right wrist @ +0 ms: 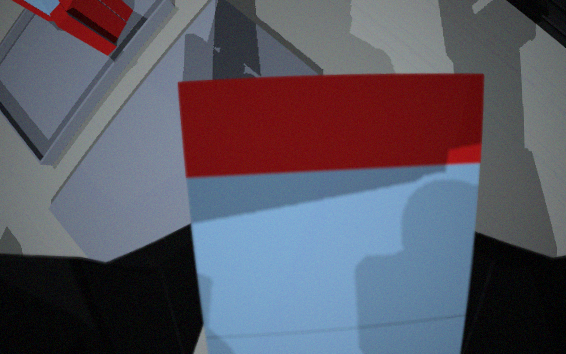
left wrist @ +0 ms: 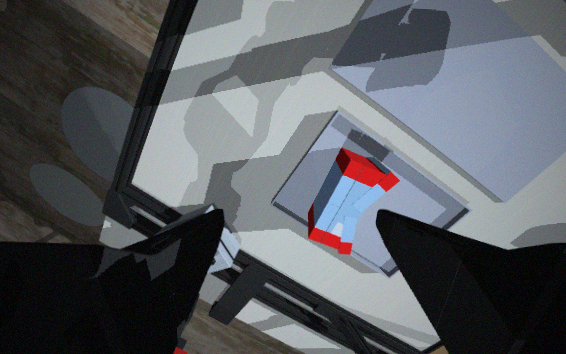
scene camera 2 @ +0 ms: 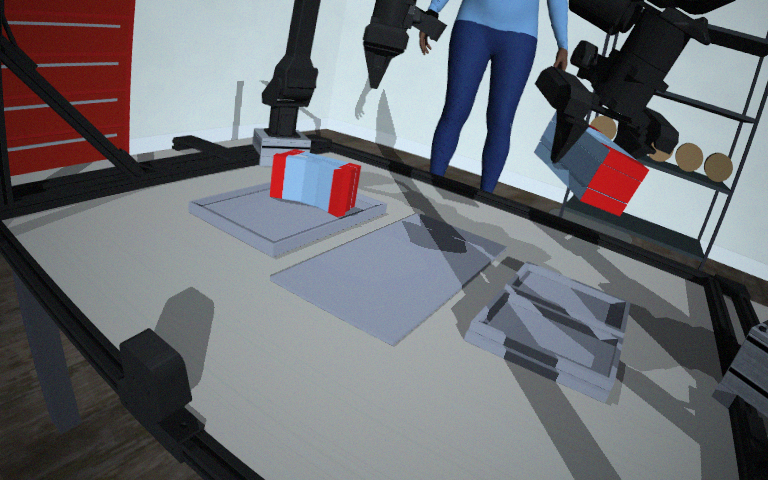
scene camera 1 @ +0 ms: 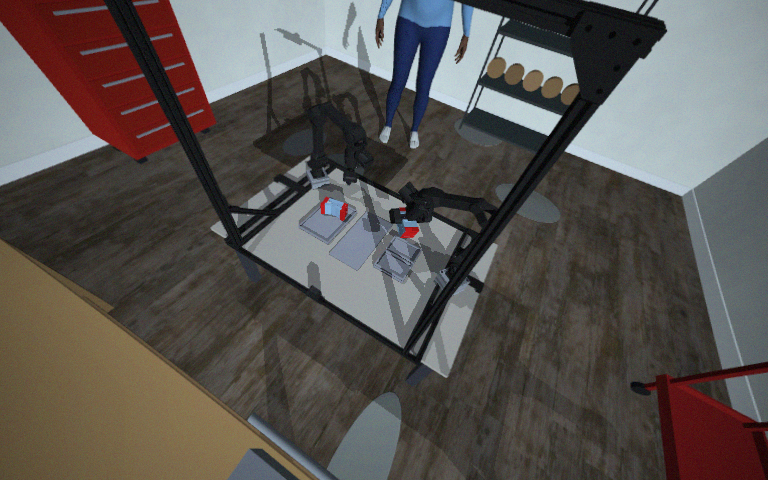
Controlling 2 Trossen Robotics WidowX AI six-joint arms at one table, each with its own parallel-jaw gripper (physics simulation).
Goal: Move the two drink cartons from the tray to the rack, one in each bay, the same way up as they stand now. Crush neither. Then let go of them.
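Places are measured from the left arm's base along level axes (x back, y right, z up), in metres.
Pixels of known places: left gripper, between the fingertips: (left wrist: 300, 216) (scene camera 2: 374, 82); right gripper, between the fingertips: (right wrist: 312, 218) (scene camera 2: 575, 168); left arm's base, origin of its link: (scene camera 2: 281, 133) (scene camera 1: 317, 173).
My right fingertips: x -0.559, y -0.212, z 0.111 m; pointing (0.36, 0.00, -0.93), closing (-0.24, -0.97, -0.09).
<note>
For each thing: its top centre in the pictures, then the offset to it from my right fingertips. Level surfaces: height alone.
- grey tray, centre of its top: (scene camera 2: 292, 202) (right wrist: 59, 42) (left wrist: 368, 208) (scene camera 1: 329, 218) dx +0.267, dy +0.258, dz -0.151 m
- rack, centre of its top: (scene camera 2: 563, 310) (scene camera 1: 399, 256) dx -0.080, dy +0.039, dz -0.147 m
- table, height of its surface: dz -0.167 m
One carton (scene camera 1: 334, 208) (scene camera 2: 308, 180) (left wrist: 337, 200) (right wrist: 92, 20), light blue with red ends and a narrower middle, rests on the grey tray (scene camera 2: 274, 247) (left wrist: 425, 200), its red ends at its sides in scene camera 2. My left gripper (scene camera 1: 350, 181) (scene camera 2: 374, 86) (left wrist: 300, 216) is open and empty, high behind the tray. My right gripper (scene camera 2: 603, 155) is shut on the other carton (scene camera 1: 409, 229) (scene camera 2: 600, 169) (right wrist: 330, 240), which hangs tilted in the air behind the rack (scene camera 1: 387, 272) (scene camera 2: 487, 339). The rack's two bays hold no carton. The held carton's far side is hidden.
A flat grey plate (scene camera 1: 353, 249) (scene camera 2: 368, 288) (left wrist: 500, 115) (right wrist: 120, 165) lies between tray and rack. Black frame bars edge the table (scene camera 1: 339, 288), and posts rise at its sides. A black block (scene camera 2: 155, 367) sits on the front bar. A person (scene camera 1: 419, 62) (scene camera 2: 487, 84) stands behind.
</note>
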